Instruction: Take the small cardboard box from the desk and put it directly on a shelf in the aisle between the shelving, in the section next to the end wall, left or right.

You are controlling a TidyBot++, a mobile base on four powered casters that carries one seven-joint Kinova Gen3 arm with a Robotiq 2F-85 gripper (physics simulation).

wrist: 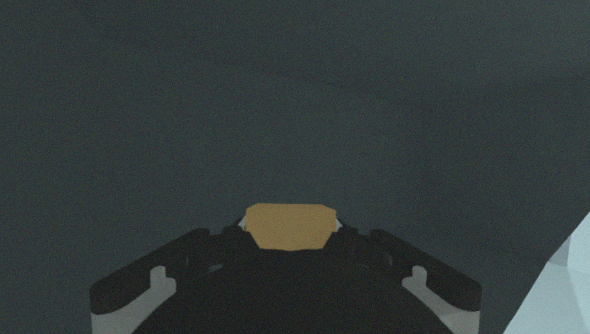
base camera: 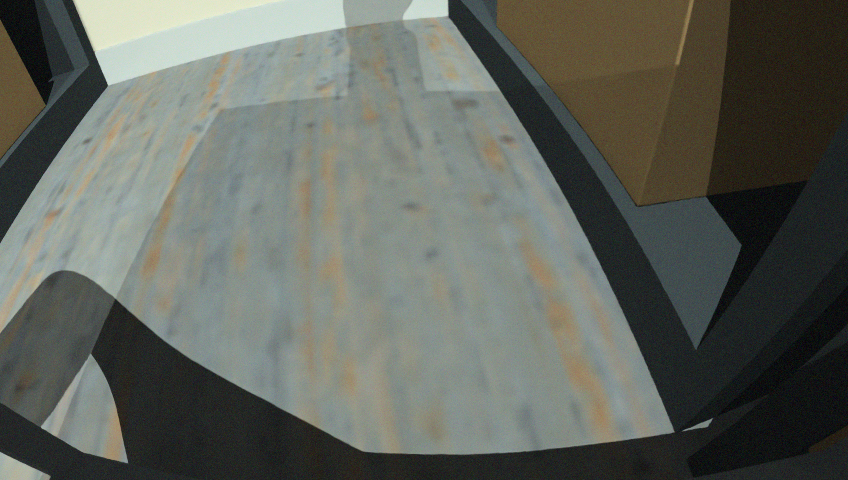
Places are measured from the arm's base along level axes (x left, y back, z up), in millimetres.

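Where they show: gripper, between the fingertips: (wrist: 289,223).
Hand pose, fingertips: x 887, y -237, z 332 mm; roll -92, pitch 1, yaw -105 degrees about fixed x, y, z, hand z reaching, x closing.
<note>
Each offset is from my fingertips to the top centre of the thing. "pt": to the spot under its first point. Level surfaces: height alone.
The small cardboard box @[dx -21, dy +7, dz +26 mm] (wrist: 291,232) is held between the fingertips at the lower middle of the wrist view. My gripper (wrist: 289,223) is shut on it. The dark grey inside of a shelving compartment (wrist: 290,115) fills the view behind and around the box. A lit pale blue shelving surface @[dz -195 mm] (wrist: 555,295) shows at the lower right. Whether the box touches a shelf cannot be told; its underside is hidden. The gripper and the small box do not show in the base camera view.
Shelving stands on both sides of the aisle, with dark bottom edges at the left (base camera: 56,133) and right (base camera: 553,154). The end wall (base camera: 208,11) with its white baseboard @[pt dx -449, dy -785, dz -684 mm] (base camera: 238,30) closes the aisle. A large cardboard box @[pt dx -1040, dy -258, dz -570 mm] (base camera: 606,77) stands in the right shelving; another @[pt dx -131, dy -449, dz -587 mm] (base camera: 17,89) shows at left.
</note>
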